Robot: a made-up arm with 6 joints.
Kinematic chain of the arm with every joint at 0, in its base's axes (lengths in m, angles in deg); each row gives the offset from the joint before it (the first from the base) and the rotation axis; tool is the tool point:
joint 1: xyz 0 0 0.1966 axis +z
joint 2: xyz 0 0 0 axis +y
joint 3: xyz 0 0 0.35 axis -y
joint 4: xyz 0 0 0 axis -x
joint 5: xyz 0.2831 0 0 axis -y
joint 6: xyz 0 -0.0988 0 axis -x
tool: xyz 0 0 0
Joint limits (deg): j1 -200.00..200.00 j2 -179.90..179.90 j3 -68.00..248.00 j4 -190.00..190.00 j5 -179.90..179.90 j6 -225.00..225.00
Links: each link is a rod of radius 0.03 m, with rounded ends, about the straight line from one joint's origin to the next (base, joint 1, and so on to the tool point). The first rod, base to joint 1, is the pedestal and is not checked.
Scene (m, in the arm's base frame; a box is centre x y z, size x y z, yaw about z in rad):
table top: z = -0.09
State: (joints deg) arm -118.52 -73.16 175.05 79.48 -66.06 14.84
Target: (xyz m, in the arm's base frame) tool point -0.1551 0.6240 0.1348
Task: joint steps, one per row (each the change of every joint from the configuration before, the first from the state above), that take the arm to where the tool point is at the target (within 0.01 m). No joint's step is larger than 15 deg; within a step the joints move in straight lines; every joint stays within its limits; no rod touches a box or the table.
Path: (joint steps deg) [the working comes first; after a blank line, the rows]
Joints at the target: -77.89 -89.98 83.12 77.90 -66.06 14.84
Straight joint move there: clear.

1: 5.80 -2.40 -13.13 -0.23 0.00 0.00
2: 5.81 -2.41 -13.14 -0.22 0.00 0.00
3: 5.80 -2.40 -13.13 -0.23 0.00 0.00
4: 5.81 -2.40 -13.13 -0.22 0.00 0.00
5: 5.80 -2.41 -13.13 -0.23 0.00 0.00
6: 5.81 -2.40 -13.14 -0.23 0.00 0.00
7: 5.80 -2.40 -13.13 -0.22 0.00 0.00

